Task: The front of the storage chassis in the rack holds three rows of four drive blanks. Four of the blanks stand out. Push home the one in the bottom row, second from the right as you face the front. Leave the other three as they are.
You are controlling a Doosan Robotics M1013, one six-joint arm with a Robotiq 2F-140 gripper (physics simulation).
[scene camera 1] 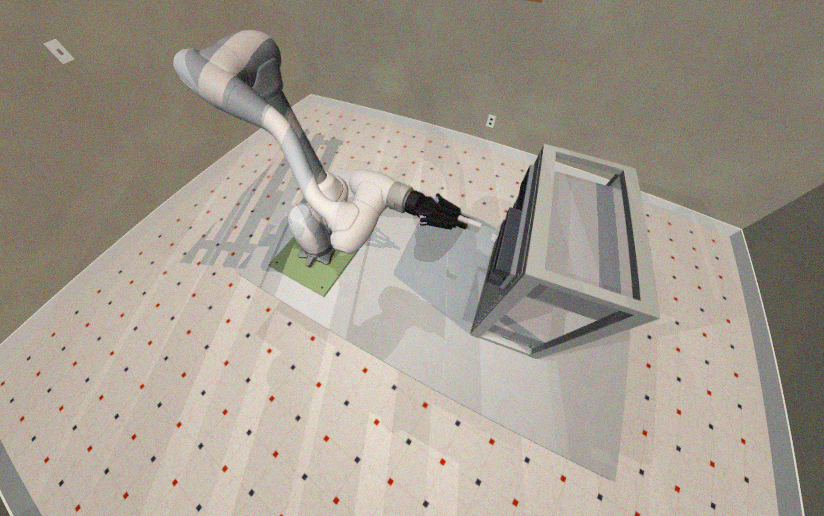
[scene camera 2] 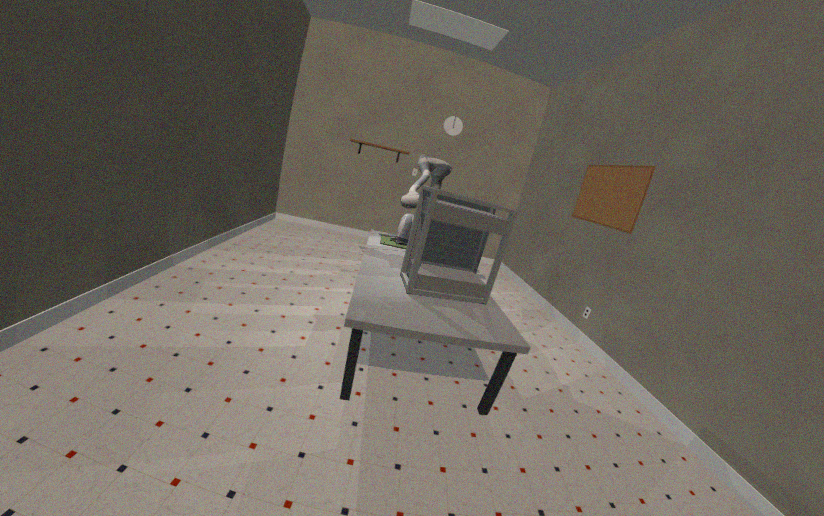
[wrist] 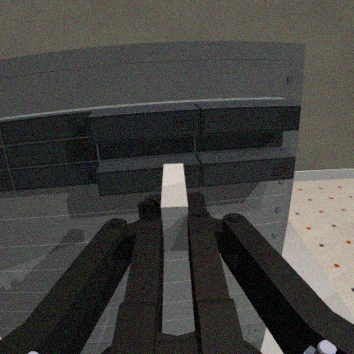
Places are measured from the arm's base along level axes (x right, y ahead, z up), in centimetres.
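Where they show: gripper, fingertip midpoint: point(scene camera 1: 479, 228) point(wrist: 173, 181); arm's base at its link origin: point(scene camera 1: 320, 246) point(scene camera 2: 403, 242).
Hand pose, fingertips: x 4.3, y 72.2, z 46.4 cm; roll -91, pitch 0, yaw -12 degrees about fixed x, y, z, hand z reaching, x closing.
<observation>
Each offset is from my fingertips to the centre of the thing. "*": to the spot under its first point. Level surfaces: height alone.
In the wrist view the chassis front {* dy +10.9, dx +5.8, dz +6.9 cm} point(wrist: 200, 80) holds dark blanks in three rows. The bottom-row blank second from the right point(wrist: 125, 176) stands out. The bottom-right blank {dy +11.5, dx +10.2, dz -2.5 cm} point(wrist: 240, 170), the top-right blank {dy +11.5, dx +10.2, dz +3.2 cm} point(wrist: 240, 119) and the top-row blank second from the right point(wrist: 142, 125) stand out too. The middle row sits further back. My gripper point(scene camera 1: 463, 221) point(wrist: 173, 181) is shut. A pale bar point(scene camera 1: 473, 223) point(wrist: 174, 186) juts forward from between its fingertips. In the wrist view the bar's tip overlaps the lower right part of the target blank; in scene camera 1 it is short of the rack front.
The grey open-frame rack {dy +26.1, dx -4.9, dz -18.1 cm} point(scene camera 1: 645, 243) point(scene camera 2: 415, 249) stands on the table {dz -47.4 cm} point(scene camera 1: 547, 419) point(scene camera 2: 437, 322) around the chassis. The arm's base stands on a green plate point(scene camera 1: 322, 282) at the other end of the table. The rack's top beams rise above the chassis.
</observation>
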